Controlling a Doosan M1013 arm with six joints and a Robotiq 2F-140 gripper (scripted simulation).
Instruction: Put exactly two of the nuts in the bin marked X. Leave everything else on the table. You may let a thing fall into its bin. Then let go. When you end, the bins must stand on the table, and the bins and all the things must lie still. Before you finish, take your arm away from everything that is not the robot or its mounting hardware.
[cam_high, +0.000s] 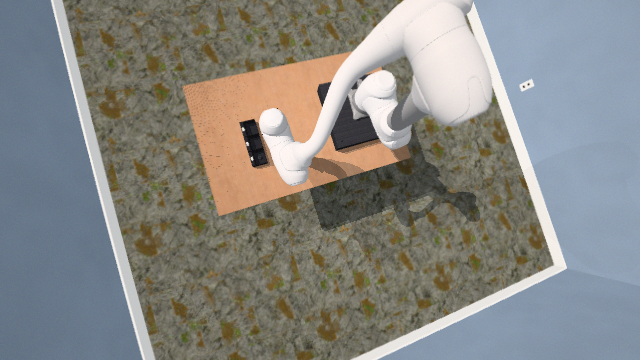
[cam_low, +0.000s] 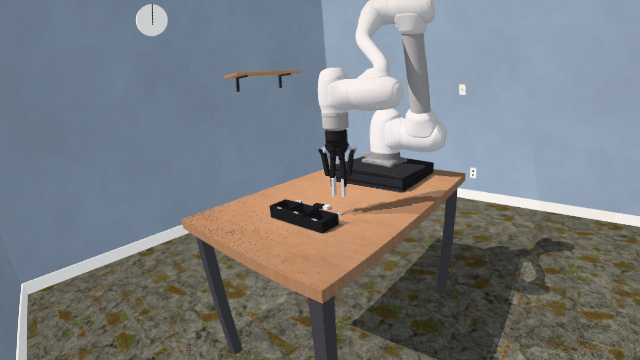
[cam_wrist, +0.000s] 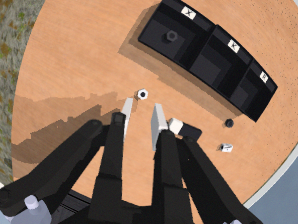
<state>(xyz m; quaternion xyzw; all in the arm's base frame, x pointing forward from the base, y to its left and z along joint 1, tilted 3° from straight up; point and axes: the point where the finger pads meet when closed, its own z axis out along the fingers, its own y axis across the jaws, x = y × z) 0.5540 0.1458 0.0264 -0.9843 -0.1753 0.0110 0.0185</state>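
The pale nut lies 100 mm below my hand. Round my hand: white piece 210 mm to the right, 100 mm below; then black bin row 120 mm ahead, 80 mm below, 70 mm to the right.
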